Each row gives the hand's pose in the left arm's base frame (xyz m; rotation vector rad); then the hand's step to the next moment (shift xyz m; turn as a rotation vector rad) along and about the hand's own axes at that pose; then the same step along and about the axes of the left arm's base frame.
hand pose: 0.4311 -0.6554 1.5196 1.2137 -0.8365 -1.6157
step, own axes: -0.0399 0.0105 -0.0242 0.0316 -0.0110 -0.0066
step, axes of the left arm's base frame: 0.0297 0.0339 0.0159 0.0005 -0.0258 -0.0223
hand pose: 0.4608 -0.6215 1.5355 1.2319 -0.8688 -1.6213
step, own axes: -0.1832 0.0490 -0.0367 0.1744 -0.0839 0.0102
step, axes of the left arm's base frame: 0.0662 0.1535 0.0968 -0.0479 -0.1334 -0.1322
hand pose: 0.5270 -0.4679 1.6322 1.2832 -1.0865 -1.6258
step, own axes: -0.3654 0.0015 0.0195 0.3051 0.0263 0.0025
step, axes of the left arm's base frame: 0.0484 0.3430 0.1179 -0.0570 -0.2926 -0.0702
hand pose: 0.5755 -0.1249 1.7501 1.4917 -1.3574 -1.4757
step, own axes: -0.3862 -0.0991 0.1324 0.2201 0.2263 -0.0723
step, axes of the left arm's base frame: -0.0429 0.4179 0.0039 -0.0176 -0.2832 0.1561
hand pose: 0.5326 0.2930 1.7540 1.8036 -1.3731 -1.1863
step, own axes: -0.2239 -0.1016 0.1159 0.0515 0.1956 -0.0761
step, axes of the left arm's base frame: -0.0764 0.2516 -0.0687 -0.0137 -0.1140 0.1831
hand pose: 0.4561 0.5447 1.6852 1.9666 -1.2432 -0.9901
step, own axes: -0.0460 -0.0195 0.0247 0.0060 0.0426 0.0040
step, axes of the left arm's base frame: -0.0245 0.0473 -0.0164 -0.0217 -0.0220 0.0302
